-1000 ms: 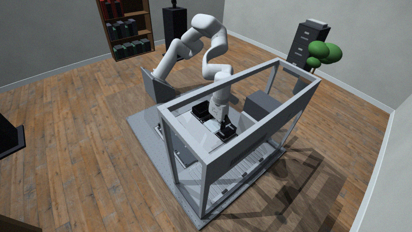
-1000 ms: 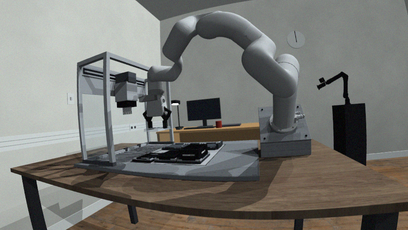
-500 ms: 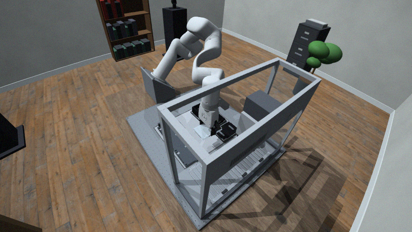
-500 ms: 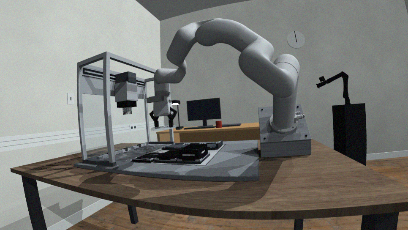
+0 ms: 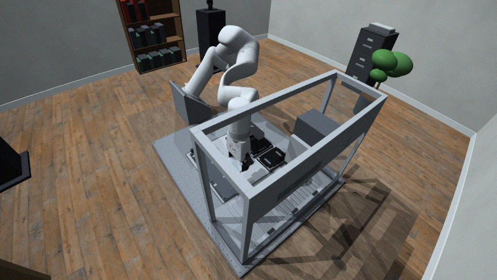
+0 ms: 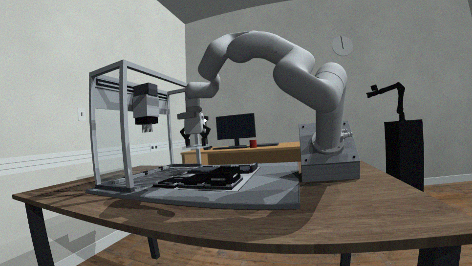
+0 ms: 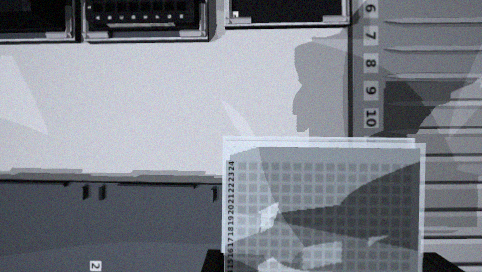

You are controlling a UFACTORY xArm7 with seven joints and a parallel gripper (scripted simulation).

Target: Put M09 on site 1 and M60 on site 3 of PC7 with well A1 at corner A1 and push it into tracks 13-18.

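Right now the carrier PC7 is 12 cm below my hand, 11 cm behind it and 3 cm to the right of it. Also, from my hand: post: 20 cm to the right, 11 cm above, 7 cm ahead; then nest S3: 22 cm to the left, 14 cm below, 2 cm ahead; then plate M60: 1 cm below.
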